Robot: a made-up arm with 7 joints.
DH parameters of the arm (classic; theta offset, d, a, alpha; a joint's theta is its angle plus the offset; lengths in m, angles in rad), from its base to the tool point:
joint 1: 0 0.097 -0.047 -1.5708
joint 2: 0 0.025 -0.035 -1.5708
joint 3: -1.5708 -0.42 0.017 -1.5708
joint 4: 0 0.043 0.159 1.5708
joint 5: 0 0.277 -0.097 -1.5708
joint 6: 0.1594 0 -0.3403 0
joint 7: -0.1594 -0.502 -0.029 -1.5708
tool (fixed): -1.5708 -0.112 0 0
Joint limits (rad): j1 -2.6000..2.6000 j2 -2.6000..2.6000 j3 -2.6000..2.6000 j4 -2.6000..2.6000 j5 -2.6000..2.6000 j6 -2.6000..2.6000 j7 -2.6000..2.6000
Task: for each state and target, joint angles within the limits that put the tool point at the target. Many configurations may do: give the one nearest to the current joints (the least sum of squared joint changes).
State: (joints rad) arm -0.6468 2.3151 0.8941 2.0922 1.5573 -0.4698 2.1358
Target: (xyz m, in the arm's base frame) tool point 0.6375 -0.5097 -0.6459
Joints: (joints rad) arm -0.7747 2.5672 0.8538 2.0993 1.6241 -0.5495 2.1644
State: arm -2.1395 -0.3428 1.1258 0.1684 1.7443 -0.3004 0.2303
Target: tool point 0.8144 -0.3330 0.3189
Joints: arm -2.0310 -0.4013 0.6523 0.2163 1.5759 -0.2320 0.1146
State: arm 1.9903 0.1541 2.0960 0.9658 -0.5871 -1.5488 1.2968
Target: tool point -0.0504 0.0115 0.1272
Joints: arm 1.9247 0.0701 2.2685 1.5416 -0.8958 -1.4044 1.3591
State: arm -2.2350 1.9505 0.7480 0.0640 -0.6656 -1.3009 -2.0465
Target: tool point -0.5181 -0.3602 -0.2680
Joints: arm -2.2822 2.4250 0.6660 -0.4576 -0.9160 -1.1793 -1.8964
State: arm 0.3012 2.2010 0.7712 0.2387 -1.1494 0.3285 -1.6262
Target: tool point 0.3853 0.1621 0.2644
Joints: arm 0.7473 2.6000 1.0669 0.3187 -0.6272 -0.2269 -1.8846
